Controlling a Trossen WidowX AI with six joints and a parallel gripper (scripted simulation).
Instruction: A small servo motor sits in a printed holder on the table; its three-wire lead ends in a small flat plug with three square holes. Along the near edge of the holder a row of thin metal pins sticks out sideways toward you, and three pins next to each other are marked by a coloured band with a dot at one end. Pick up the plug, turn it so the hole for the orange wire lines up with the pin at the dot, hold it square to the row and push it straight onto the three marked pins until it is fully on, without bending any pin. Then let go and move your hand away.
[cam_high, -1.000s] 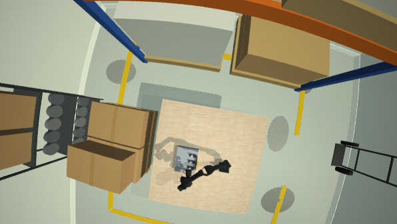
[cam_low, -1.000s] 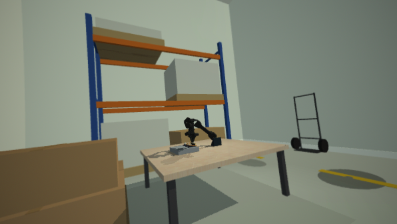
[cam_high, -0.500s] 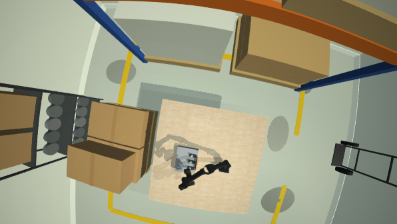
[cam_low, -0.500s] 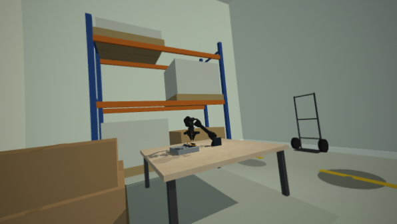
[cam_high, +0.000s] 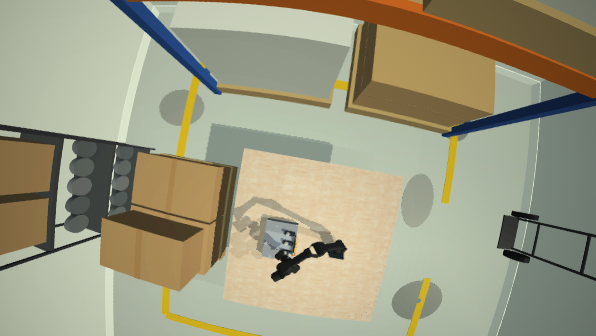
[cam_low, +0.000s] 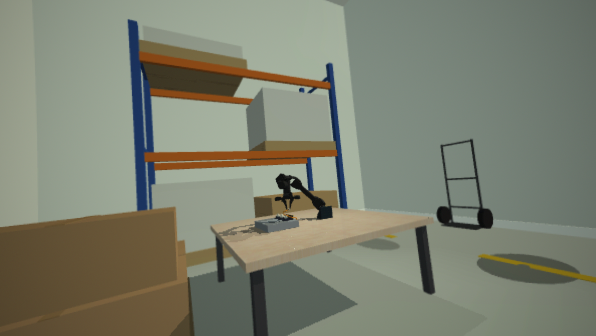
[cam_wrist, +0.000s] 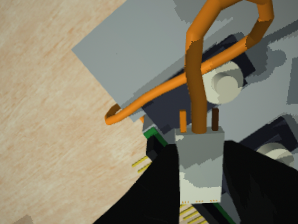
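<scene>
Right now my gripper tip is 40 mm past the red band, 120 mm to the left of it and 50 mm above it. The rest, counted from my gripper tip: grey printed holder 120 mm ahead, 80 mm to the right, 100 mm below.
</scene>
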